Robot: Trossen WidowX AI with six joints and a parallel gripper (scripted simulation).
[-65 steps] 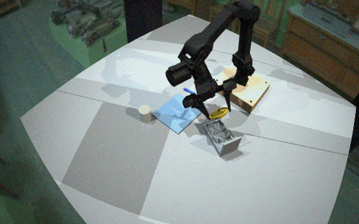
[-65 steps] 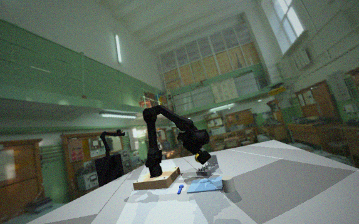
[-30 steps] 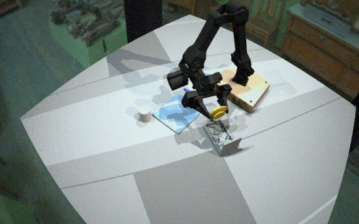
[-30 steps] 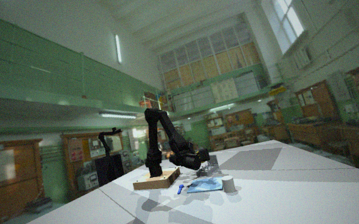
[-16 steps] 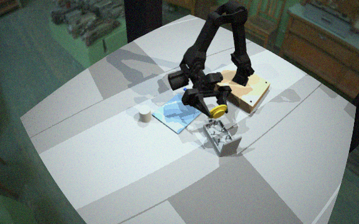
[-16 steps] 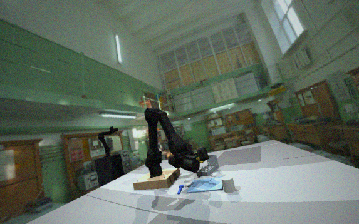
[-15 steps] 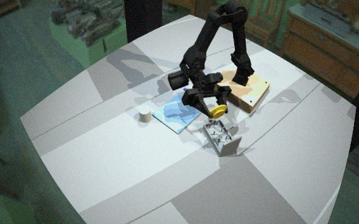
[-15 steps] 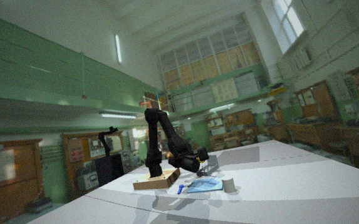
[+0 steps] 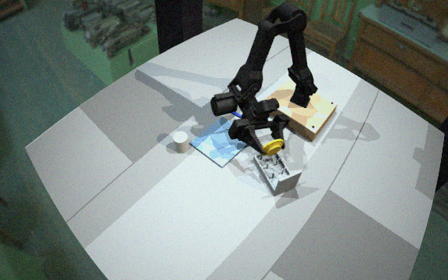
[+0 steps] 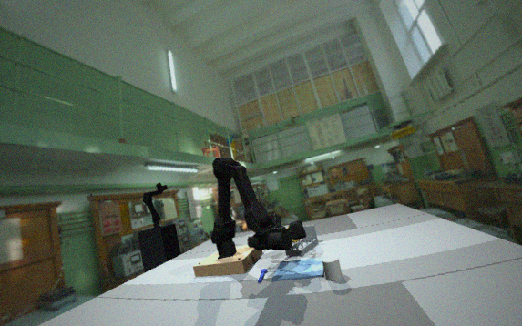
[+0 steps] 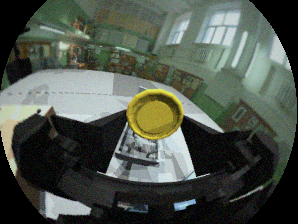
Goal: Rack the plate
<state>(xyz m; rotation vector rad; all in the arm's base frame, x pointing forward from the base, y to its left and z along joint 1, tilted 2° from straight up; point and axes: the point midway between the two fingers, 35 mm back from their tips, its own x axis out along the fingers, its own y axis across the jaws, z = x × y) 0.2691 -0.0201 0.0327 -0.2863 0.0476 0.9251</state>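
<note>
Right now my gripper tip is 50 mm above the dish rack, 20 mm to the right of it and 10 mm short of it. From my gripper tip the other things lie so: yellow plate (10 mm to the right); blue mat (170 mm to the right, 70 mm below, 20 mm behind); blue utensil (160 mm to the right, 140 mm behind, 70 mm below).
</note>
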